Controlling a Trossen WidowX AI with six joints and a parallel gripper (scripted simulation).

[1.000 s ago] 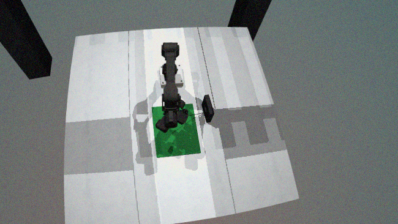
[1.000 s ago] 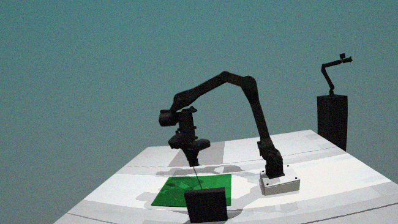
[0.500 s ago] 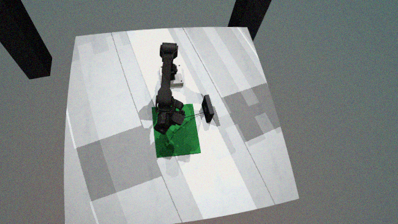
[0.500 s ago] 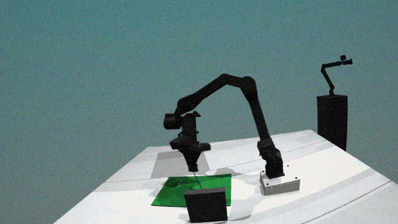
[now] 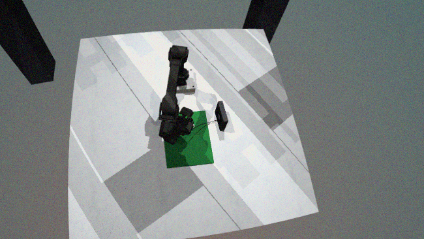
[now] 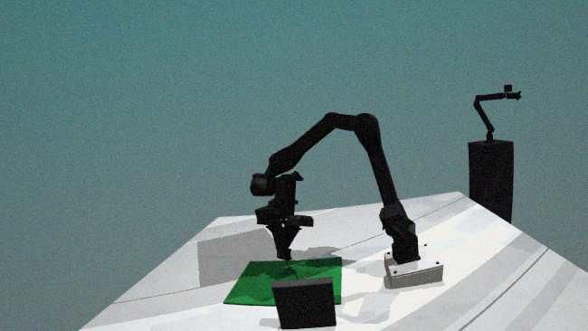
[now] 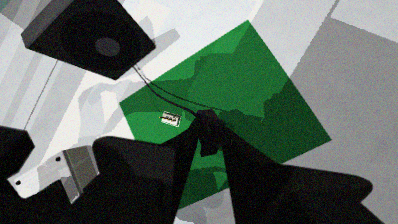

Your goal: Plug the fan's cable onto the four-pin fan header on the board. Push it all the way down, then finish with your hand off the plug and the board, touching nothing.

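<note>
My gripper tip is 100 mm above the green board and 10 mm to the right of it. The rest, counted from my gripper tip: whitish fan header: 90 mm below, 60 mm behind, 50 mm to the left; black plug: 10 mm below, 10 mm behind; black fan: 200 mm to the left, 80 mm behind, 30 mm below.
</note>
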